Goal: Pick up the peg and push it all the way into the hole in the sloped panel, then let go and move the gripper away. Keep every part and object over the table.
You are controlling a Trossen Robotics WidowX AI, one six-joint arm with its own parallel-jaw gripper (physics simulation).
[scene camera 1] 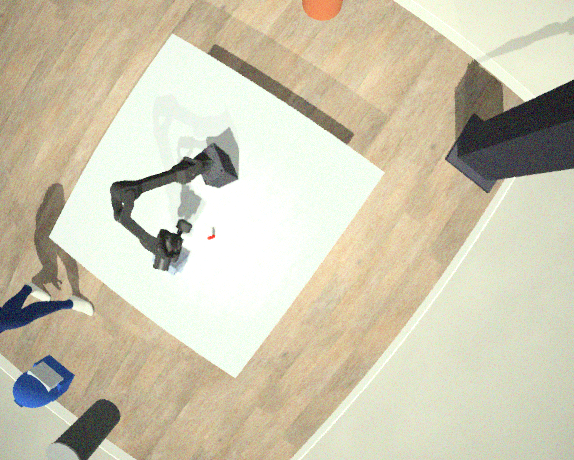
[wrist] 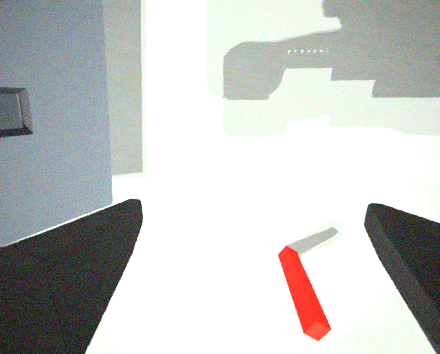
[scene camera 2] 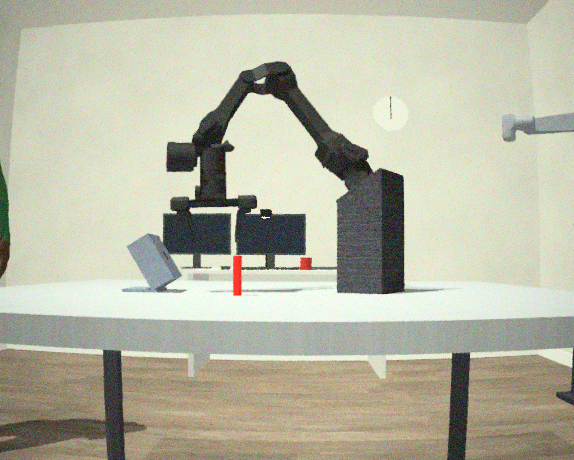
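Seen in the pictures: gripper, fingertip midpoint: (scene camera 1: 184, 238) (wrist: 252, 211) (scene camera 2: 214, 243); arm's base at its link origin: (scene camera 1: 206, 164) (scene camera 2: 367, 190).
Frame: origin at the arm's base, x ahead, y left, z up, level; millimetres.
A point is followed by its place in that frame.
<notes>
The red peg (scene camera 1: 211, 237) {x 279, y 147, z -173 mm} (scene camera 2: 237, 275) {x 282, y 150, z -190 mm} (wrist: 304, 292) {x 285, y 135, z -175 mm} stands upright on the white table (scene camera 1: 300, 200) {x -95, y 398, z -231 mm} (scene camera 2: 300, 335) {x 168, y 646, z -247 mm}. The blue-grey sloped panel (scene camera 1: 180, 262) {x 457, y 89, z -145 mm} (scene camera 2: 152, 261) {x 469, y 96, z -164 mm} (wrist: 60, 160) {x 441, y 57, z -170 mm} stands left of the peg in the second scene view. Part of its square hole (wrist: 12, 112) {x 459, y 32, z -163 mm} shows at the wrist view's left edge. My gripper (scene camera 2: 215, 241) {x 340, y 53, z -123 mm} (wrist: 252, 211) {x 340, y 53, z -123 mm} is open and empty, pointing down above the table, between the panel and the peg in the second scene view. In the wrist view the peg shows between the fingers' directions, right of centre and below the tips. In the first scene view the arm partly hides the panel.
The dark block (scene camera 1: 220, 167) {x -20, y 68, z 33 mm} (scene camera 2: 370, 240) {x 5, y 81, z -117 mm} under the arm's base stands on the table, right of the peg in the second scene view. Two monitors (scene camera 2: 200, 232) (scene camera 2: 280, 232) and a red mug (scene camera 2: 306, 263) are on a desk behind. A person's legs (scene camera 1: 37, 310) show beside the table.
</notes>
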